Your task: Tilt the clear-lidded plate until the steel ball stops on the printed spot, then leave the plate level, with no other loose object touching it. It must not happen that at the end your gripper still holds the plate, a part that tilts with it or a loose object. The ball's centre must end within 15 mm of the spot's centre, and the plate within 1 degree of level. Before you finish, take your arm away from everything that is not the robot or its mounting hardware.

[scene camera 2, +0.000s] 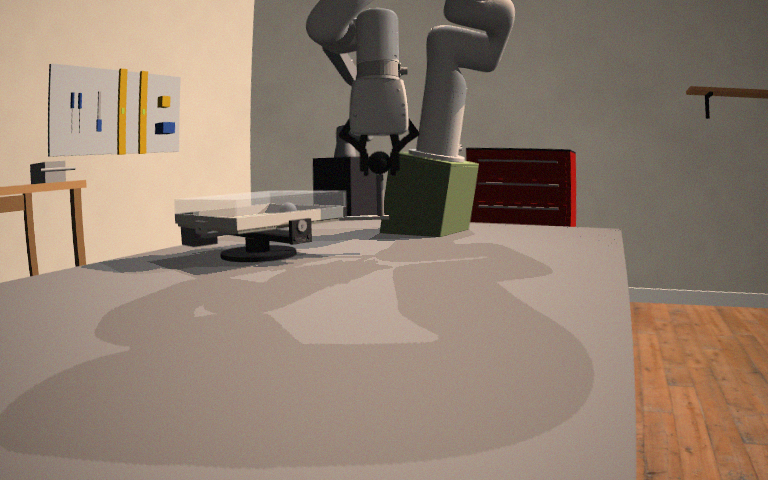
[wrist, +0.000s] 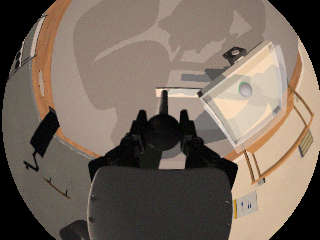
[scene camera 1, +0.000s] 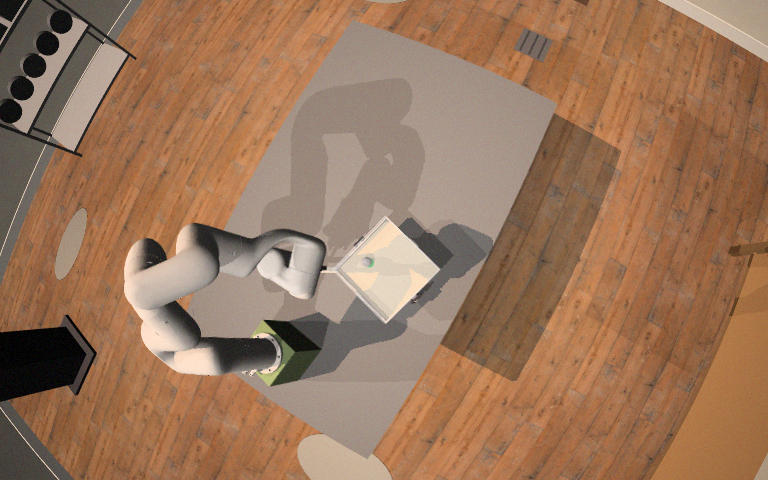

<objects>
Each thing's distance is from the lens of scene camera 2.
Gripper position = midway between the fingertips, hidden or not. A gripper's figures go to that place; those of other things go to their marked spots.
gripper (scene camera 2: 379, 175): 0.92 m
black pivot stand (scene camera 2: 257, 243): 0.92 m
</objects>
